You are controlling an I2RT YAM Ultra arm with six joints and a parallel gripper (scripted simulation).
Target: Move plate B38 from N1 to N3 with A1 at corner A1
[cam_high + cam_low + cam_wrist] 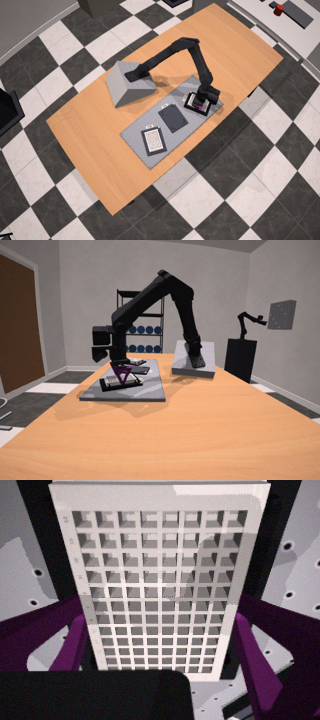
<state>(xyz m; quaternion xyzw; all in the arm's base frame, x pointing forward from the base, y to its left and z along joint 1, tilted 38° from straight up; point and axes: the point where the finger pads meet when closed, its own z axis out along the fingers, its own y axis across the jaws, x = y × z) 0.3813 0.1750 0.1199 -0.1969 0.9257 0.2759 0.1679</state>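
My gripper is now 2 cm above the black plate nest N1. From my hand the other things lie so: dark landing nest N3: 3 cm behind, 19 cm to the right, 2 cm below; then N2 label: 7 cm behind, 34 cm to the right, 2 cm below; then N1 label: 9 cm behind, 5 cm to the right, 2 cm below.
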